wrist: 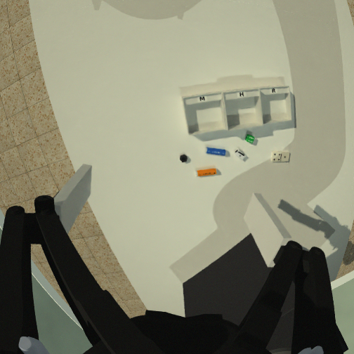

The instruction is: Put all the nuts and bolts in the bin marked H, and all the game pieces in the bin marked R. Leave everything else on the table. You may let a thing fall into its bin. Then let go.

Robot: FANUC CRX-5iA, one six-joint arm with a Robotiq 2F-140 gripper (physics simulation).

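A three-part white tray has bin H (250,93) in the middle and bin R (281,91) at the right; no objects show in either. A green die (250,138) lies just below bin H. A white domino with black dots (280,157) lies below bin R. A small white piece with black marks (241,154) lies below the green die; its kind is unclear. A small black piece (183,158), perhaps a nut, lies left of the blue cylinder. My gripper (172,193) is open and empty, high above the table, with its fingers nearer the view's bottom than these things.
Bin M (212,97) is the left part of the tray. A blue cylinder (216,151) and an orange cylinder (207,172), perhaps batteries, lie below bin M. The white table (110,100) has a curved left edge beside the tiled floor (20,100). Arm shadows cross the right side.
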